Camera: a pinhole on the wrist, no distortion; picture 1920 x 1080 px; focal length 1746.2 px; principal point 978.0 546.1 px. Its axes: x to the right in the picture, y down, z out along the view. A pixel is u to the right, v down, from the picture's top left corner.
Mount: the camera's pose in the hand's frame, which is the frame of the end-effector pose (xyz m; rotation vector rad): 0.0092 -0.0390 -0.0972 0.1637 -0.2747 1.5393
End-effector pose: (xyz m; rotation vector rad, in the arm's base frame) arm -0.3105 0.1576 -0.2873 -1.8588 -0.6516 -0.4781
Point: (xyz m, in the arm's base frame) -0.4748 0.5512 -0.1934
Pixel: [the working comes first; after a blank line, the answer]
In the camera's frame: -0.1196 -0.0402 0.4768

540 399
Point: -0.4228 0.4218 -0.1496
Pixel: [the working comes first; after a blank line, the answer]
In the camera's frame: -0.1186 -0.0686 0.3334

357 187
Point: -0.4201 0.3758 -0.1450
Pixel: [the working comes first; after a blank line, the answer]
In the camera's frame: -0.1196 -0.0604 0.2879

252 180
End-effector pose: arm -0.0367 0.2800 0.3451 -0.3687 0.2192 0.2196
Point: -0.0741 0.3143 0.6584
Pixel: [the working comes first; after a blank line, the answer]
In the camera's frame: 0.0833 0.0903 0.3879

1353 953
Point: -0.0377 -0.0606 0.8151
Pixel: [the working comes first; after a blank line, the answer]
In the camera's frame: -0.3017 0.1468 0.5103

outside the picture
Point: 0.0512 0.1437 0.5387
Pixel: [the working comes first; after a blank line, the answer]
In the camera's frame: -0.0988 -0.0236 0.2740

348 396
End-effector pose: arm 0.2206 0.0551 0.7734 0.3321 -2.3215 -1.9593
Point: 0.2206 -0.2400 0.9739
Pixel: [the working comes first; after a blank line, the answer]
In the camera's frame: 0.1213 -0.0202 -0.2683

behind the camera
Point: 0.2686 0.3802 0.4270
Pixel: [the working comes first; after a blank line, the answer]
In the camera's frame: -0.1189 0.0629 0.5200

579 757
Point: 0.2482 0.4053 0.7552
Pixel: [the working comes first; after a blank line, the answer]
In the camera's frame: 0.1883 0.0844 0.4022

1796 913
